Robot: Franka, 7 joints.
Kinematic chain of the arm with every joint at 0, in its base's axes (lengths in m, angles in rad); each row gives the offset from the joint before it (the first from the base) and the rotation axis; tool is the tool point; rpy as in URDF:
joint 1: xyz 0 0 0.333 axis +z
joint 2: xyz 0 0 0 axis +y
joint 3: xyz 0 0 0.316 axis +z
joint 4: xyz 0.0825 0 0 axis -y
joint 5: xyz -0.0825 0 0.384 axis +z
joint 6: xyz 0 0 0 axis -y
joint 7: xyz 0.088 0 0 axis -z
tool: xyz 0 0 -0.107 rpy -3.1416 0 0
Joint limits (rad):
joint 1: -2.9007..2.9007
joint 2: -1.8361..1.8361
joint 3: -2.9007..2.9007
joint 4: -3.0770..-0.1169
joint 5: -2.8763..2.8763
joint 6: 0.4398..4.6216
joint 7: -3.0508..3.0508
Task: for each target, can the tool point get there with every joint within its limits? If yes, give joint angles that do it. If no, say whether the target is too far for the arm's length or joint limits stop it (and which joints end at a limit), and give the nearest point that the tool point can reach.
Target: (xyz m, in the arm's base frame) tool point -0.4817 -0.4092 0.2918
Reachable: yes | joints -0.3033 -0.9649 -2.0974 -1.7840 1.0835 1.8126 1.8705
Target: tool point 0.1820 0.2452 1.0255
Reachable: yes | joints 1.6483 -0.5150 -0.4247 -1.3920 -1.5668 2.7503 -2.2588
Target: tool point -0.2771 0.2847 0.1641
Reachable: yes | joints 0.2286 -0.3504 2.2174 -2.5907 -0.8247 2.4079 0.8796
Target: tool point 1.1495 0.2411 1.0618
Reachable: no: too far | nearest point 0.7134 0.1496 0.7853 | short by 0.524 m
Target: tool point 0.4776 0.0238 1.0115
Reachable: yes | joints 0.1639 0.0447 -0.1379 -0.9219 1.8508 2.4000 -2.3478
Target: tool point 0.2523 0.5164 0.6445
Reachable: yes | joints -0.5789 -0.3340 1.6958 -1.8354 1.1726 3.4270 2.0678
